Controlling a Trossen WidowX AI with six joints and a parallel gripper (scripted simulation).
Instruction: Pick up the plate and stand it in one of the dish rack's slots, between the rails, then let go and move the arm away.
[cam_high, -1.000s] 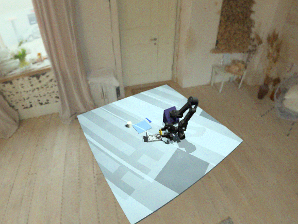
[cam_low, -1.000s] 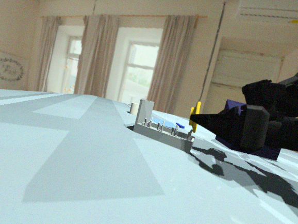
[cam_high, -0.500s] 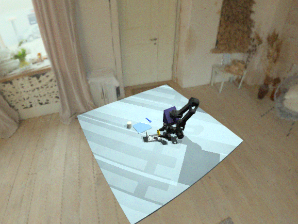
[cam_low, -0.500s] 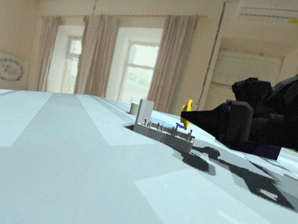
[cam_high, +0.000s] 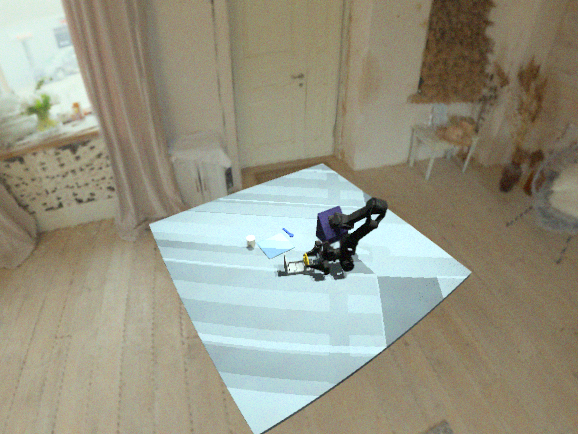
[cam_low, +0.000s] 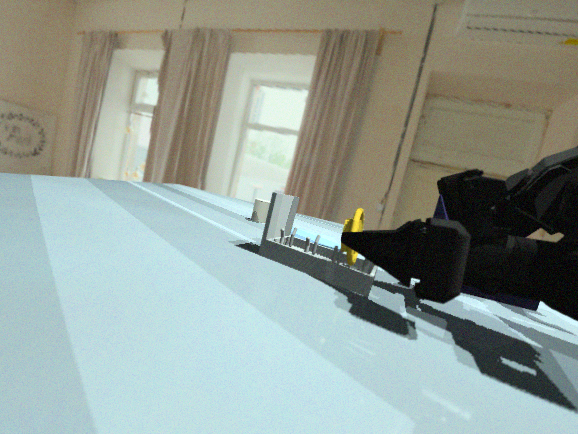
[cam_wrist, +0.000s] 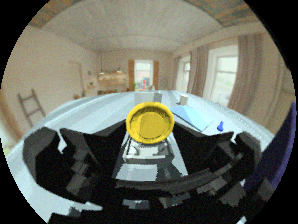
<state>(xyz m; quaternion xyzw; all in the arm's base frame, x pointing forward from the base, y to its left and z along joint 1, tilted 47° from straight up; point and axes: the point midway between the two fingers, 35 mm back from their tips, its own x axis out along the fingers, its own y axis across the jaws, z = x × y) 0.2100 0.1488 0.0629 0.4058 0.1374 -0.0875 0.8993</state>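
My gripper tip is 1 cm past the yellow plate. Round my gripper tip: blue spoon 25 cm to the right, 5 cm below, 4 cm behind; then light blue mat 20 cm to the right, 6 cm ahead, 5 cm below; then grey dish rack 3 cm below, 2 cm ahead, 1 cm to the right.
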